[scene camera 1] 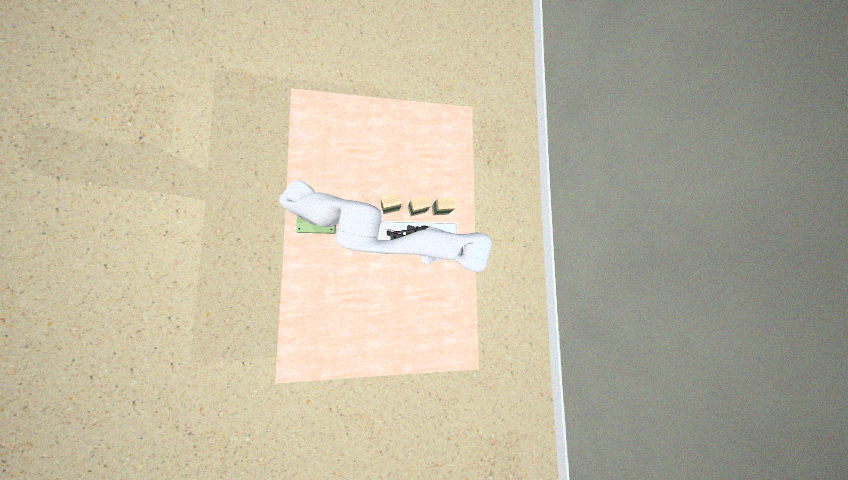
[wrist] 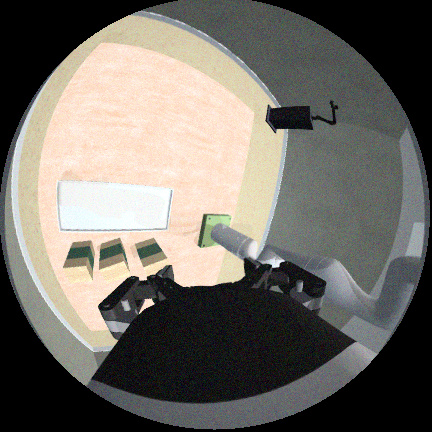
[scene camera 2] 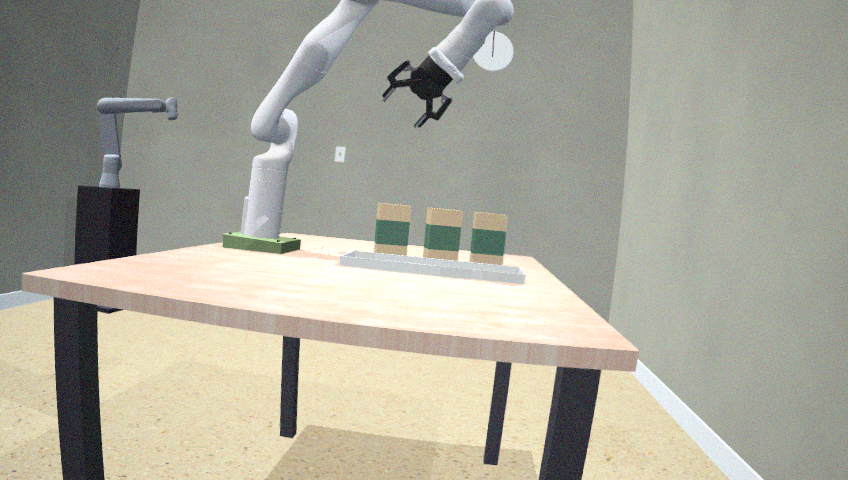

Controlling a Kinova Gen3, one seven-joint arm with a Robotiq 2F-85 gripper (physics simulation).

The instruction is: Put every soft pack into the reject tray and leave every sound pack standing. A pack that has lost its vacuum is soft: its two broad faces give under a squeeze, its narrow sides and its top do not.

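Frame: origin at the arm's base, x back, y right, z up, level; centimetres.
Where they show: gripper, fingertip midpoint: [scene camera 1: 397,229] [wrist: 208,269] [scene camera 2: 399,113]; arm's base, link origin: [wrist: 217,231] [scene camera 2: 261,236].
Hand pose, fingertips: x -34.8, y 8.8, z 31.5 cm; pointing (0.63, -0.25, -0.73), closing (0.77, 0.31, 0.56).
Observation:
Each offset is from my fingertips to the top centre of the thing. Level surfaces: height alone.
Three tan packs with green bands stand upright in a row beside the tray: the one nearest the arm's base [scene camera 1: 390,203] [scene camera 2: 392,229] [wrist: 150,252], the middle one @(dx -10.4, dy -15.9, dz -20.6 cm) [scene camera 1: 419,205] [scene camera 2: 442,234] [wrist: 114,253], and the far one @(dx -21.8, dy -16.8, dz -20.6 cm) [scene camera 1: 444,205] [scene camera 2: 488,238] [wrist: 80,256]. Their looks do not tell soft from sound. The long, pale reject tray @(dx -10.7, dy -2.1, dz -32.5 cm) [scene camera 1: 447,226] [scene camera 2: 432,268] [wrist: 115,207] is empty in the wrist view; the arm partly covers it in scene camera 1. My gripper [scene camera 2: 402,111] [wrist: 208,269] is open and empty, high above the packs and tray, tilted, touching neither.
The arm's green base block [scene camera 1: 315,227] [scene camera 2: 261,242] [wrist: 208,231] is on the wooden table @(dz -34.7 cm) [scene camera 1: 374,315] [scene camera 2: 297,297] [wrist: 150,110], at the side nearest the closest pack. A second grey arm [scene camera 2: 133,105] stands on a black pedestal [scene camera 2: 107,226] [wrist: 291,118] beyond the table.

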